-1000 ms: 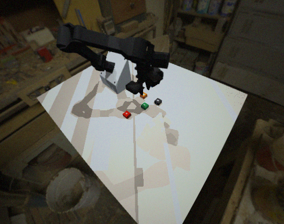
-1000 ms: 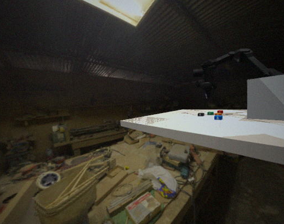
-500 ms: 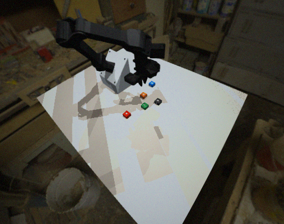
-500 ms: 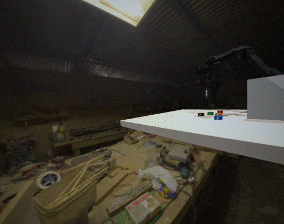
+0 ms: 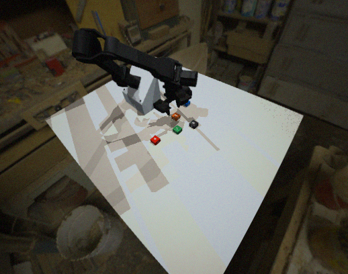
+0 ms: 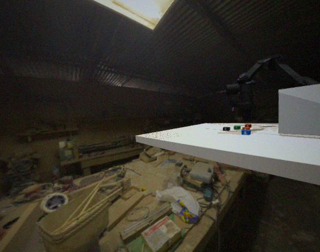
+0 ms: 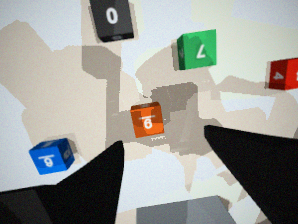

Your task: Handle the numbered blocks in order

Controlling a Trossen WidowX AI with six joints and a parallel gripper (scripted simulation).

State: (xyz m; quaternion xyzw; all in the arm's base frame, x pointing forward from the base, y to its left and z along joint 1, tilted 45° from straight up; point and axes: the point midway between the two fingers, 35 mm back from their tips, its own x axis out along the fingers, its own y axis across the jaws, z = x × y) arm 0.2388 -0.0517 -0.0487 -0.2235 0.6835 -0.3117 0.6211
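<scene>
Now: gripper tip 10 mm to the right of the orange block and 40 mm above it. Also, from my gripper tip: black block 110 mm ahead, 20 mm to the left, 40 mm below; then green block 60 mm ahead, 60 mm to the right, 40 mm below; then blue block 10 mm behind, 130 mm to the left, 40 mm below.
</scene>
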